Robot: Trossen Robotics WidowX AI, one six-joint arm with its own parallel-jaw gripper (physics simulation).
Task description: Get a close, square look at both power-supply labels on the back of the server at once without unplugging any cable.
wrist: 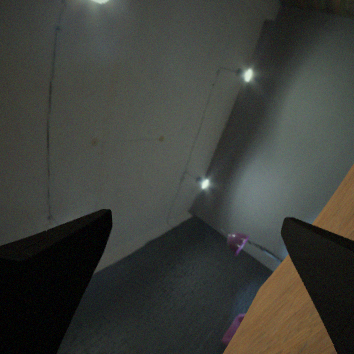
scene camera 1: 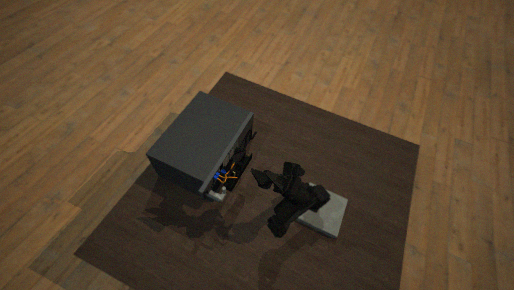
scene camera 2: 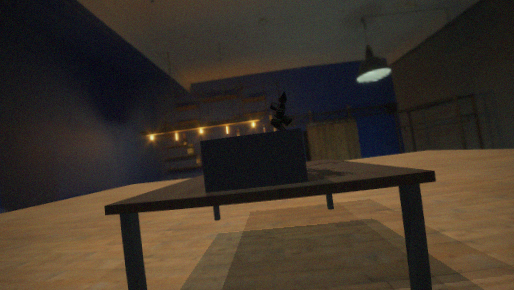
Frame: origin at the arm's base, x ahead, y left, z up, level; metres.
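Seen in the pictures: gripper, fingertip midpoint: (wrist: 198,222) (scene camera 1: 258,170) (scene camera 2: 283,95); arm's base, link origin: (scene camera 1: 312,204).
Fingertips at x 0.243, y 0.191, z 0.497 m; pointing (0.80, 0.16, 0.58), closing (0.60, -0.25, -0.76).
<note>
Offsets run from my fingertips to a thing's middle. "spot": to the spot under its first point. Level surfaces: height alone.
The server, a dark grey box (scene camera 1: 200,137) (scene camera 2: 255,162), stands on the table. In scene view 1 its open back faces the arm, with orange and blue cables @[spot: 0.062 m right, 0.154 m ahead, 0.294 m down] (scene camera 1: 226,176) and dark parts at it. The power-supply labels cannot be made out there, and scene view 2 shows a plain dark side of the box. My black arm (scene camera 1: 300,194) (scene camera 2: 281,116) stands apart from the server, across from its back. My gripper (wrist: 198,222) is open, its two dark fingertips wide apart with nothing between them. The wrist view faces the ceiling and walls; the server and its labels do not show there.
The arm rises from a pale grey base plate (scene camera 1: 327,215) on the dark brown table @[0.531 m down] (scene camera 1: 370,170) (scene camera 2: 165,196). A small whitish block @[spot: 0.002 m left, 0.174 m ahead, 0.384 m down] (scene camera 1: 216,195) lies by the server's near back corner. A lamp (scene camera 2: 374,70) hangs high up. The wrist view shows ceiling lights and purple shades (wrist: 237,242).
</note>
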